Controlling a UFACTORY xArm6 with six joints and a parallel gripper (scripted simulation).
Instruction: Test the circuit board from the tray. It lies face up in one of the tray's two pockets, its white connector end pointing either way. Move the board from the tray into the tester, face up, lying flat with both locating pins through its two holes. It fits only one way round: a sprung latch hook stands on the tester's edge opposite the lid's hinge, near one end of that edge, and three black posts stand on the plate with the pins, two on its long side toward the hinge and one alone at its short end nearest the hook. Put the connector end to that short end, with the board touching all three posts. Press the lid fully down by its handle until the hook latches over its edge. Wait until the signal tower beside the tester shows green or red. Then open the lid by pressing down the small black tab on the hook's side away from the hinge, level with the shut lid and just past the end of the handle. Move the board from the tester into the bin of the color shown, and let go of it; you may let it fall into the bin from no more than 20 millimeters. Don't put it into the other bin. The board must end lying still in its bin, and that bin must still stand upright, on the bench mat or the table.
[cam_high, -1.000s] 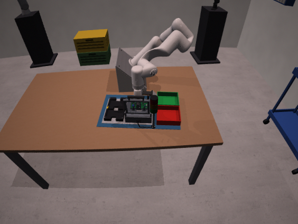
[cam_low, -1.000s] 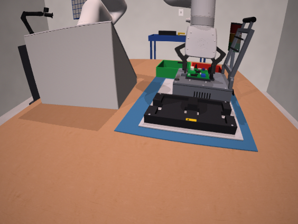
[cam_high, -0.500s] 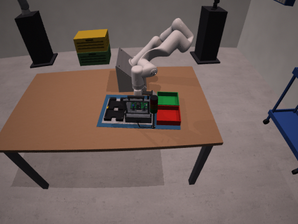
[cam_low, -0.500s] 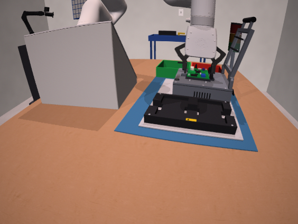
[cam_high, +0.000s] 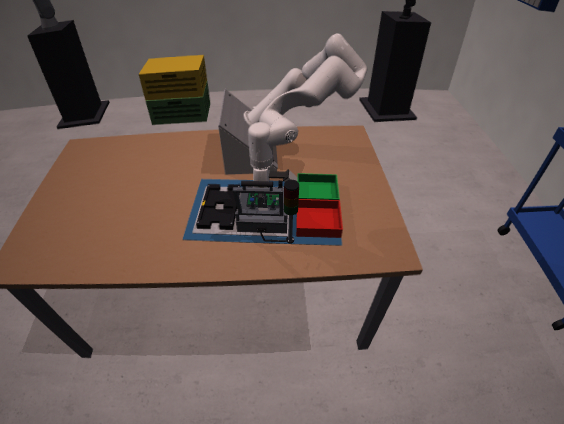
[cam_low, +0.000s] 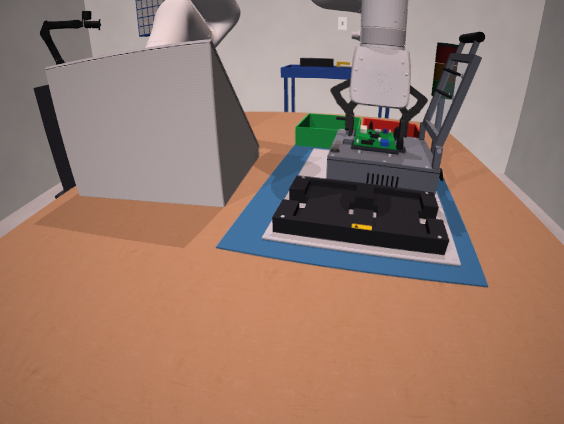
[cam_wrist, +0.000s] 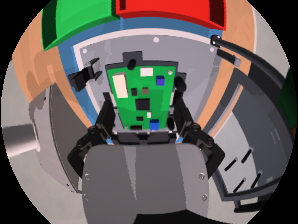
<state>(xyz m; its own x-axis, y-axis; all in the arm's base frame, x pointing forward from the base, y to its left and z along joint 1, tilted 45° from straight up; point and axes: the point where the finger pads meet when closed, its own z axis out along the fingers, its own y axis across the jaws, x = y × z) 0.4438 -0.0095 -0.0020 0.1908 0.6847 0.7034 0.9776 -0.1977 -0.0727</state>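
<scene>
My hand is 1 cm above the green circuit board. From my hand the other things lie so: latch hook 5 cm behind, 7 cm to the left, 1 cm above; then tester lid 12 cm ahead, 2 cm to the right, 10 cm above; then plate 1 cm ahead, 1 cm to the left, 1 cm below.
</scene>
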